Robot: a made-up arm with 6 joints. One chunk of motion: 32 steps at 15 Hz.
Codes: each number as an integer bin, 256 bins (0 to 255) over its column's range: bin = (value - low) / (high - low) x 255, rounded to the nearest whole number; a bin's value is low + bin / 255 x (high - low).
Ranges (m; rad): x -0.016..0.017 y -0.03..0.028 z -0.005..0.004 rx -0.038..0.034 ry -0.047..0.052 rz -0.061..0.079
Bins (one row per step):
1: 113 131 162 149 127 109
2: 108 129 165 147 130 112
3: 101 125 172 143 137 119
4: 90 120 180 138 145 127
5: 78 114 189 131 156 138
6: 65 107 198 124 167 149
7: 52 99 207 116 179 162
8: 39 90 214 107 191 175
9: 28 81 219 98 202 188
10: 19 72 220 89 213 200
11: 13 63 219 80 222 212
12: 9 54 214 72 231 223
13: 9 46 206 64 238 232
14: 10 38 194 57 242 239
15: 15 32 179 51 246 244
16: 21 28 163 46 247 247
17: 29 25 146 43 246 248
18: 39 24 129 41 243 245
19: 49 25 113 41 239 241
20: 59 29 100 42 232 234
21: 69 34 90 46 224 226
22: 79 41 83 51 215 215
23: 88 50 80 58 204 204
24: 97 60 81 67 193 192
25: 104 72 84 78 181 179
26: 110 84 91 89 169 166
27: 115 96 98 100 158 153
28: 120 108 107 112 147 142
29: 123 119 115 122 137 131
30: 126 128 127 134 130 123
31: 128 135 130 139 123 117
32: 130 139 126 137 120 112
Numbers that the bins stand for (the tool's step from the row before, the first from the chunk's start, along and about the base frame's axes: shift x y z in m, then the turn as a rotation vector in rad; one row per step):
1: -0.00138 -0.00020 0.00072 0.00407 0.00231 -0.00116
2: -0.00202 -0.00066 0.00082 0.00351 0.00347 0.00049
3: -0.00293 -0.00157 0.00107 0.00238 0.00619 0.00433
4: -0.00435 -0.00271 0.00135 0.00096 0.00929 0.00873
5: -0.00591 -0.00407 0.00167 -0.00101 0.01356 0.01476
6: -0.00759 -0.00566 0.00199 -0.00299 0.01784 0.02080
7: -0.00927 -0.00748 0.00231 -0.00525 0.02249 0.02794
8: -0.01095 -0.00953 0.00255 -0.00779 0.02715 0.03508
9: -0.01238 -0.01158 0.00273 -0.01033 0.03142 0.04222
10: -0.01354 -0.01362 0.00276 -0.01287 0.03569 0.04880
11: -0.01432 -0.01567 0.00273 -0.01541 0.03919 0.05539
12: -0.01484 -0.01772 0.00255 -0.01767 0.04268 0.06143
13: -0.01484 -0.01954 0.00227 -0.01993 0.04540 0.06637
14: -0.01471 -0.02136 0.00185 -0.02191 0.04695 0.07022
15: -0.01406 -0.02272 0.00132 -0.02360 0.04851 0.07296
16: -0.01328 -0.02363 0.00075 -0.02501 0.04889 0.07461
17: -0.01225 -0.02431 0.00015 -0.02586 0.04851 0.07516
18: -0.01095 -0.02454 -0.00045 -0.02642 0.04734 0.07351
19: -0.00966 -0.02431 -0.00101 -0.02642 0.04579 0.07131
20: -0.00836 -0.02340 -0.00147 -0.02614 0.04307 0.06747
21: -0.00707 -0.02227 -0.00182 -0.02501 0.03996 0.06308
22: -0.00578 -0.02067 -0.00207 -0.02360 0.03647 0.05704
23: -0.00461 -0.01863 -0.00218 -0.02162 0.03220 0.05100
24: -0.00345 -0.01635 -0.00214 -0.01908 0.02793 0.04441
25: -0.00254 -0.01362 -0.00204 -0.01598 0.02327 0.03727
26: -0.00176 -0.01089 -0.00179 -0.01287 0.01861 0.03014
27: -0.00112 -0.00816 -0.00154 -0.00976 0.01434 0.02300
28: -0.00047 -0.00544 -0.00122 -0.00638 0.01007 0.01696
29: -0.00008 -0.00293 -0.00094 -0.00355 0.00619 0.01092
30: 0.00031 -0.00089 -0.00052 -0.00016 0.00347 0.00653
31: 0.00056 0.00071 -0.00041 0.00125 0.00075 0.00324
32: 0.00082 0.00162 -0.00055 0.00068 -0.00041 0.00049

